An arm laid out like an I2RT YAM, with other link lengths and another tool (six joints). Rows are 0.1 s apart.
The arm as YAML. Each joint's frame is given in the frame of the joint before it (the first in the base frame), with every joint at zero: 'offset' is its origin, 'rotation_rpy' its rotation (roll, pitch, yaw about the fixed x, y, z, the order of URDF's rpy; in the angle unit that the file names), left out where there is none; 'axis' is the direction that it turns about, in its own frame. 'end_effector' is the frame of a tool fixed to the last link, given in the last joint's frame.
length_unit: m
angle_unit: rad
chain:
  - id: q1
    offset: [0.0, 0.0, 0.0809]
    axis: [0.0, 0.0, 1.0]
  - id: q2
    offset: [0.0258, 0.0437, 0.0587]
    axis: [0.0, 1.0, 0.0]
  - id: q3
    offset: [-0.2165, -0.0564, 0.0]
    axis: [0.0, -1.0, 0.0]
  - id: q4
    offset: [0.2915, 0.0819, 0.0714]
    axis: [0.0, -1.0, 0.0]
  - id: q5
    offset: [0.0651, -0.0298, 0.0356]
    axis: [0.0, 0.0, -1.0]
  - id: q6
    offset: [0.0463, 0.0, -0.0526]
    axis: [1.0, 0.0, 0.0]
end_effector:
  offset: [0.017, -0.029, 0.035]
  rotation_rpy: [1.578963, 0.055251, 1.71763]
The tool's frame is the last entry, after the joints.
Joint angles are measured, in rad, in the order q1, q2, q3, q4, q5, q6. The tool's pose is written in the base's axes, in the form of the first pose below.
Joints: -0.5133 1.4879 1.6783 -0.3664 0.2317 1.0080
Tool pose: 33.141 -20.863 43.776 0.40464 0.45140 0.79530 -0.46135 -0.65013 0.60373
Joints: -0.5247 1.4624 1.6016 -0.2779 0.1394 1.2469
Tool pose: 33.811 -20.887 41.610 0.22170 0.31473 0.92293 -0.52701 -0.75767 0.38497
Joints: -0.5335 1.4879 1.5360 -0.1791 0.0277 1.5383
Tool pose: 35.910 -21.008 37.959 0.03467 0.08556 0.99573 -0.52000 -0.84930 0.09108
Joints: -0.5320 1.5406 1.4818 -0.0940 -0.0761 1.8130
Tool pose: 38.369 -20.581 33.740 -0.08302 -0.17609 0.98087 -0.45770 -0.86757 -0.19449
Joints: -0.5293 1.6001 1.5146 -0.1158 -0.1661 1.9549
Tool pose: 39.917 -20.039 32.019 -0.08665 -0.34170 0.93581 -0.39467 -0.85071 -0.34717
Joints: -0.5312 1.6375 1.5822 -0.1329 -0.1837 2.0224
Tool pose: 40.682 -20.139 32.899 -0.11885 -0.39600 0.91053 -0.37898 -0.82951 -0.41023
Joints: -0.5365 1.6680 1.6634 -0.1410 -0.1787 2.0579
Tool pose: 41.182 -20.584 34.782 -0.16895 -0.40320 0.89938 -0.37175 -0.81904 -0.43701
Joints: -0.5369 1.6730 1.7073 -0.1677 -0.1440 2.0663
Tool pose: 40.969 -20.702 36.038 -0.19321 -0.39433 0.89843 -0.39609 -0.80640 -0.43912
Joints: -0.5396 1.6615 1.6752 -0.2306 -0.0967 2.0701
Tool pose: 40.071 -20.647 34.485 -0.14682 -0.42096 0.89512 -0.46808 -0.76763 -0.43778
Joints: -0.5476 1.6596 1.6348 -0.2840 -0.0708 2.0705
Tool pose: 39.275 -20.777 32.364 -0.08826 -0.45461 0.88631 -0.52847 -0.73286 -0.42853
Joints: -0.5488 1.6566 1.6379 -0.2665 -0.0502 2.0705
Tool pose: 39.260 -20.985 32.807 -0.11270 -0.43699 0.89238 -0.53650 -0.72917 -0.42483
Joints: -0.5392 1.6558 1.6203 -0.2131 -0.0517 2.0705
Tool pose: 39.830 -20.817 32.714 -0.13615 -0.42172 0.89644 -0.51493 -0.74291 -0.42770
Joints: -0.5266 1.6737 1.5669 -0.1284 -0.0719 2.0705
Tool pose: 40.923 -20.649 30.712 -0.13508 -0.42373 0.89566 -0.48470 -0.76015 -0.43272
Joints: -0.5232 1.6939 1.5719 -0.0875 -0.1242 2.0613
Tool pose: 41.815 -20.637 30.503 -0.13303 -0.42136 0.89708 -0.43036 -0.79078 -0.43526
